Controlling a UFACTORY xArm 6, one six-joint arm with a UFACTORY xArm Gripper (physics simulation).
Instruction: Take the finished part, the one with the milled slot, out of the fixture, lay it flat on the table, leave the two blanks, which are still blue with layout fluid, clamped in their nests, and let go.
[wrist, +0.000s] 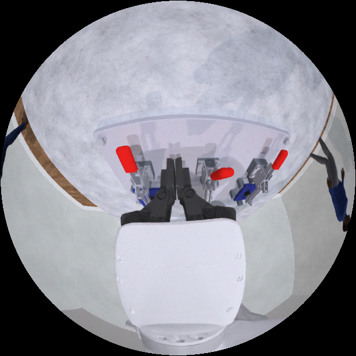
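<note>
My gripper (175, 165) is shut with nothing between its fingers, its tips over the fixture plate (190, 124) between the left and middle clamps. A blue blank (154, 191) sits at the left clamp, partly hidden by the left finger. Another blue blank (245, 192) sits at the right clamp. Both are in their nests under the clamps. The middle clamp (207, 172) stands just right of the fingers, and its red handle (222, 174) points right. The finished part with the milled slot does not show; part of the middle nest is hidden behind the right finger.
The left clamp's red handle (127, 159) stands close left of the fingers. The right clamp's red handle (280, 159) is near the plate's right edge. The mottled grey table (150, 60) extends beyond the plate. Human figures stand at both side edges of the view.
</note>
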